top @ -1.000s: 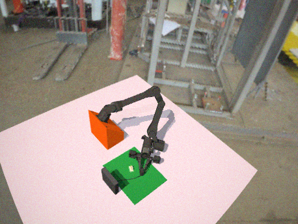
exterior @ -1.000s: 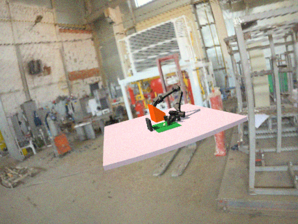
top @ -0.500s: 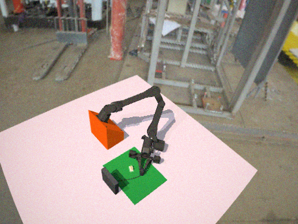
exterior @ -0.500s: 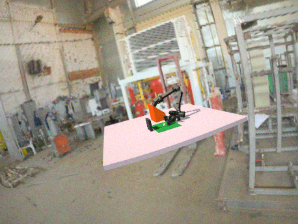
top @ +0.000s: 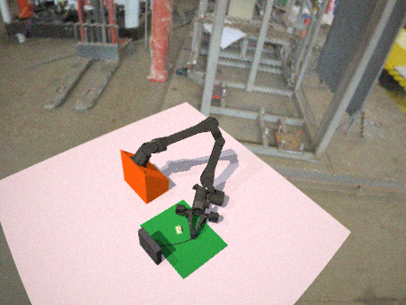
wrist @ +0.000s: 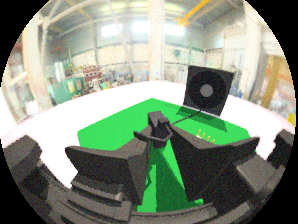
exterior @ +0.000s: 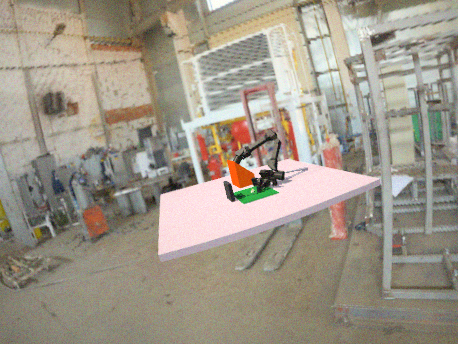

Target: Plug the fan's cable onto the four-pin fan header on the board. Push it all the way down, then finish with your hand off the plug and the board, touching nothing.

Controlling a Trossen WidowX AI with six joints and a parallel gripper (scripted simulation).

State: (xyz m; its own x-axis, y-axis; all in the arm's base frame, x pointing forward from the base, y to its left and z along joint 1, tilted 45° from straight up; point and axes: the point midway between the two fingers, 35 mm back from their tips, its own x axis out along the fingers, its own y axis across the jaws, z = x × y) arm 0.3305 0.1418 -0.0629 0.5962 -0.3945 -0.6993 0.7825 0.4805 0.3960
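My gripper tip is 10 mm above the dark plug. From my gripper tip the other things lie so: green board 20 mm behind, 30 mm to the right, 50 mm below; then black fan 40 mm behind, 180 mm to the right, 30 mm above; then four-pin fan header 60 mm behind, 30 mm to the right, 30 mm below.
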